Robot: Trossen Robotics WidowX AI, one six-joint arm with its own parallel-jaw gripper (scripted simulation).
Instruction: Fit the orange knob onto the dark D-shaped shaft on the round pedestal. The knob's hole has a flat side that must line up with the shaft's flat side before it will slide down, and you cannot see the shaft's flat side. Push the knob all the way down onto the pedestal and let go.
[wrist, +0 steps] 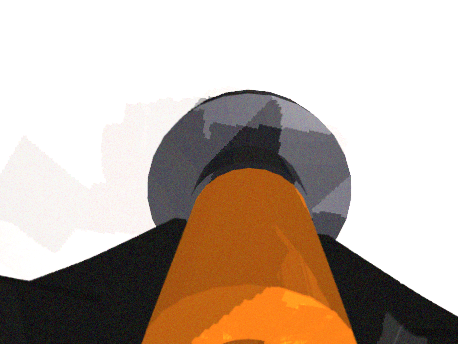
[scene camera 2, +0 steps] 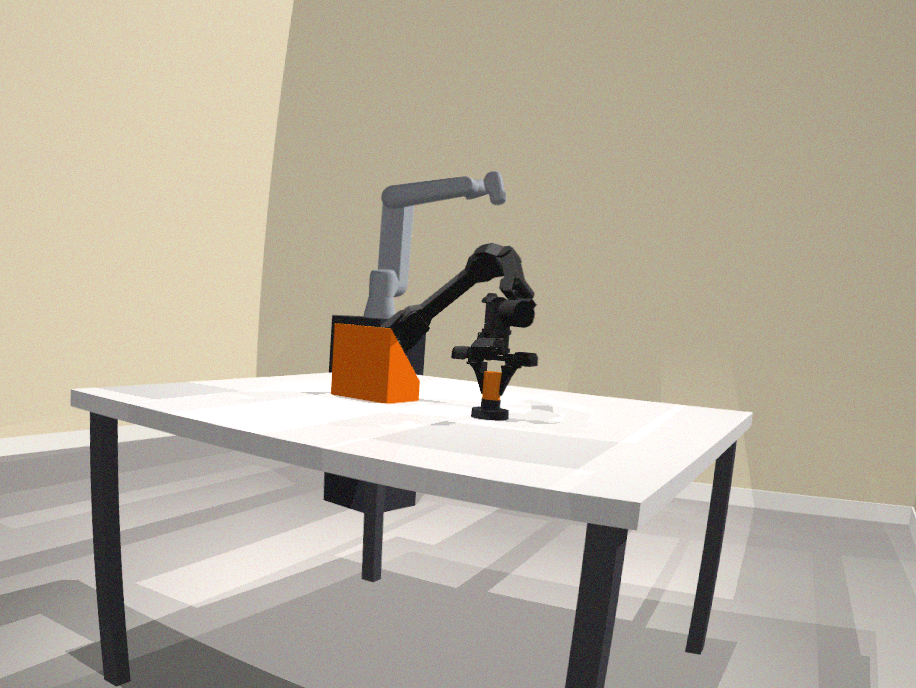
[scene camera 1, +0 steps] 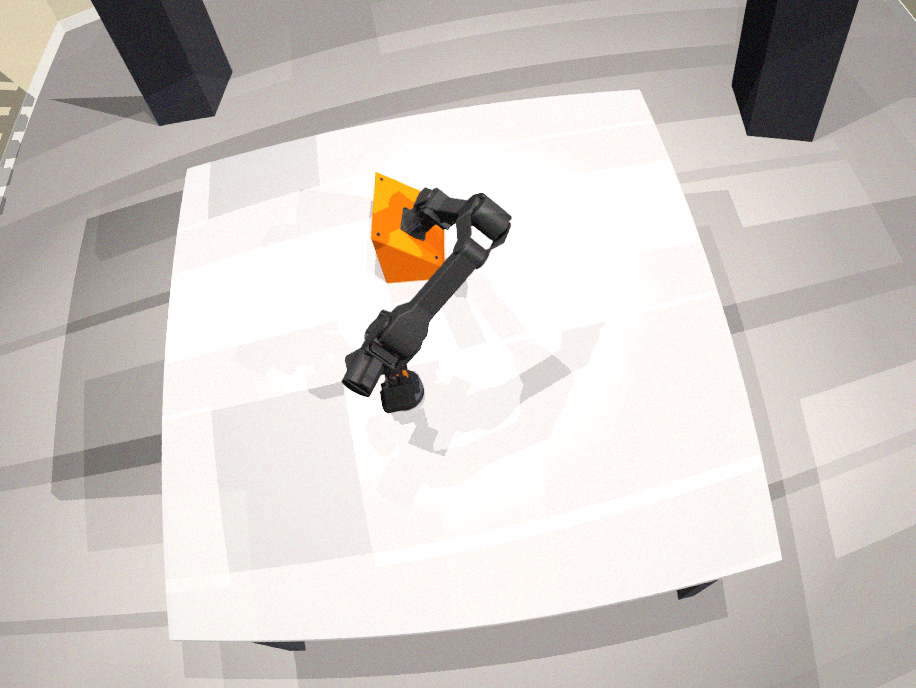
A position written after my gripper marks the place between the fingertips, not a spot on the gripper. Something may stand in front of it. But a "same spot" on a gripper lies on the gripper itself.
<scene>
my gripper: wrist; scene camera 2; scene camera 1 399, 381
same spot on my gripper: [wrist: 118, 288] = [scene camera 2: 501, 375]
</scene>
